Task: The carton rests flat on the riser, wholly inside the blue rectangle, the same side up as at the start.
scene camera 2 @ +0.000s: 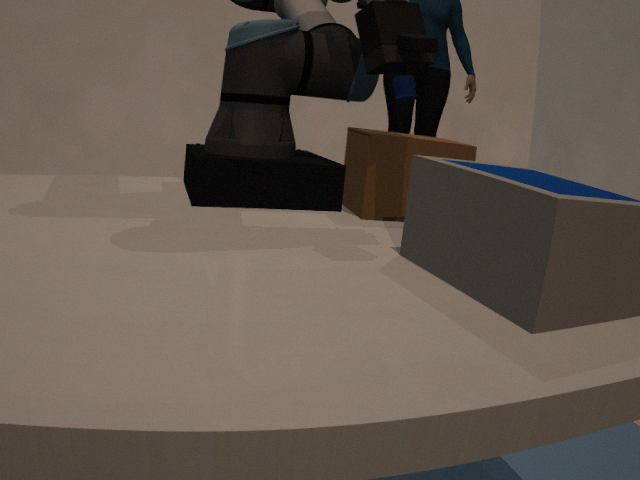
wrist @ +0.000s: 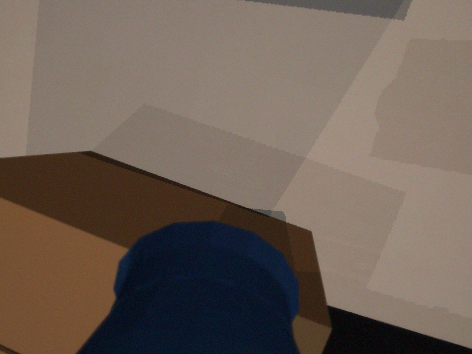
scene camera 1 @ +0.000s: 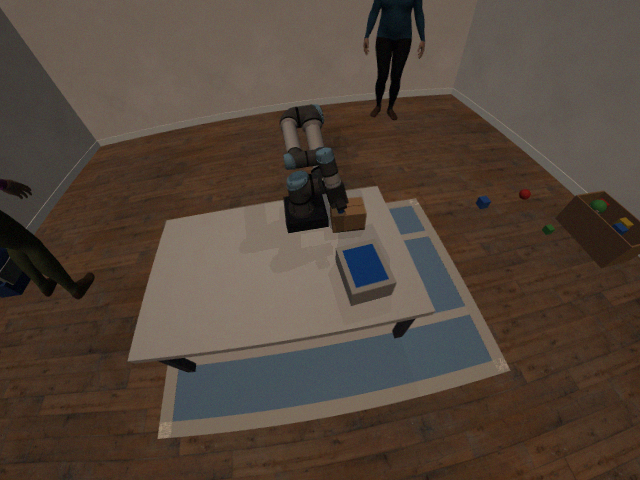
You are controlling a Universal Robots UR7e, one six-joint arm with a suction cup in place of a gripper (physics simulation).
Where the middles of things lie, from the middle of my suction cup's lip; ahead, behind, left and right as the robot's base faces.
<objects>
Right now the brown carton (scene camera 2: 378,163) is 13 cm below my suction cup, 8 cm behind it and 6 cm to the left of it. Round my suction cup: grey riser (scene camera 2: 546,252) 28 cm ahead, 14 cm below, 5 cm to the left.
</objects>
